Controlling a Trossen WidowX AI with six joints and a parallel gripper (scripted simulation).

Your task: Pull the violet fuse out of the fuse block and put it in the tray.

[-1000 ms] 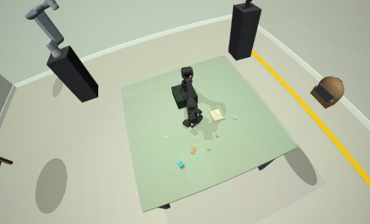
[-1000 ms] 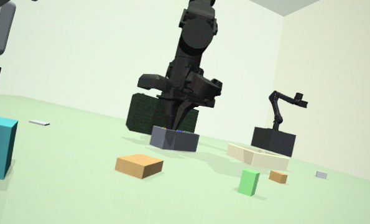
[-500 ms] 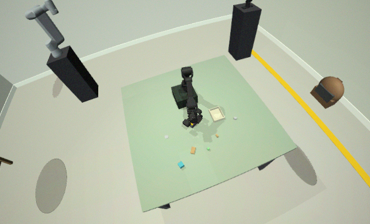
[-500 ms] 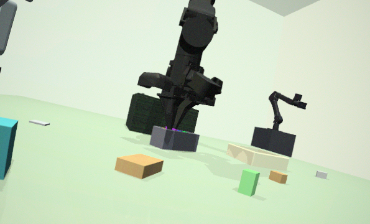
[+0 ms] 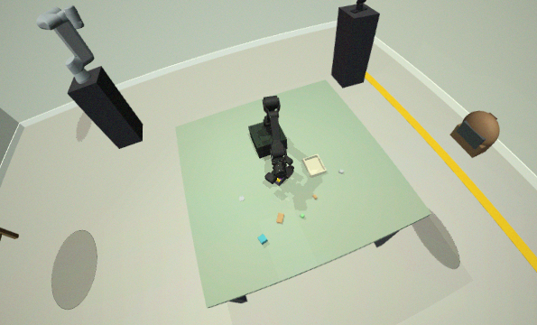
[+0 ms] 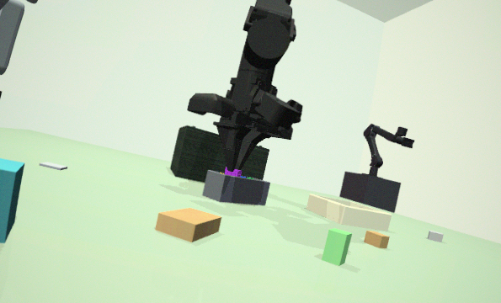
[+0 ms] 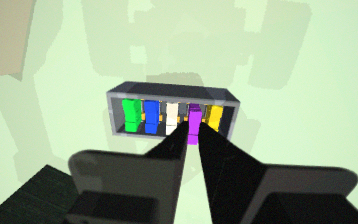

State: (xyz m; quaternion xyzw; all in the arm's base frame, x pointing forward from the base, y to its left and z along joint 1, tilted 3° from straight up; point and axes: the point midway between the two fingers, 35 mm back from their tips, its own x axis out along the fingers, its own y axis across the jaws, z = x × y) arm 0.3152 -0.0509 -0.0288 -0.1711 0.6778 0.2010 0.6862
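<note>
The cream tray is 230 mm to the left of my gripper tip, 40 mm below it and 10 mm behind it.
</note>
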